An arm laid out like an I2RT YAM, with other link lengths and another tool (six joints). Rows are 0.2 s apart.
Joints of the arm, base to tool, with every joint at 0 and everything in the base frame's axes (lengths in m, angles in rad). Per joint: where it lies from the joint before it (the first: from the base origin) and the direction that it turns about. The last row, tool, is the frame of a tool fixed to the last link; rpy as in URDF.
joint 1: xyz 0 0 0.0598 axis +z
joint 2: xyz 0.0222 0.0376 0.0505 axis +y
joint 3: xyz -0.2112 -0.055 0 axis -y
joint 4: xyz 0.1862 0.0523 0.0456 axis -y
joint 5: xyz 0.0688 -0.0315 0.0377 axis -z
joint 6: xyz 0.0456 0 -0.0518 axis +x
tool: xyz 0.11 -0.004 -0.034 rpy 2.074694 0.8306 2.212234
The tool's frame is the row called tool.
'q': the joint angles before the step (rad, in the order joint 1, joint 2, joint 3, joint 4, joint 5, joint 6). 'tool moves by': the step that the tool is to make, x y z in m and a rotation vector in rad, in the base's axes. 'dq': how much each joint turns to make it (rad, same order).
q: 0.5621, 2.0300, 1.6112, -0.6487, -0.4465, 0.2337
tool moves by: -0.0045, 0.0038, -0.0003, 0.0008, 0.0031, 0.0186
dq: 0.0142, 0.0011, -0.0001, -0.0024, -0.0042, -0.0030
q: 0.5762, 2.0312, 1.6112, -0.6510, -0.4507, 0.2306
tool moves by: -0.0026, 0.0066, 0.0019, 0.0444, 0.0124, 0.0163
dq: 0.0011, -0.0001, -0.0122, 0.0301, -0.0458, 0.0092
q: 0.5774, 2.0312, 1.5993, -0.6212, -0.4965, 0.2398
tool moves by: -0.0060, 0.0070, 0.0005, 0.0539, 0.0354, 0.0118
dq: 0.0007, 0.0000, -0.0272, 0.0401, -0.0614, 0.0262
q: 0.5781, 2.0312, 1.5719, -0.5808, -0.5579, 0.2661
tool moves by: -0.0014, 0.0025, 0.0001, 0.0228, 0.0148, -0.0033
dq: -0.0015, -0.0009, -0.0149, 0.0239, -0.0225, 0.0183
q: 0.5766, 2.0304, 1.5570, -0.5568, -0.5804, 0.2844
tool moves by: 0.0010, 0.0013, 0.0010, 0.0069, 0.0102, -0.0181
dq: -0.0007, -0.0003, -0.0008, 0.0093, -0.0007, 0.0249
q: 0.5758, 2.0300, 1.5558, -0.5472, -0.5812, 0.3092
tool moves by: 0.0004, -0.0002, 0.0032, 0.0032, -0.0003, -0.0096
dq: -0.0010, -0.0096, 0.0001, -0.0021, 0.0024, 0.0103
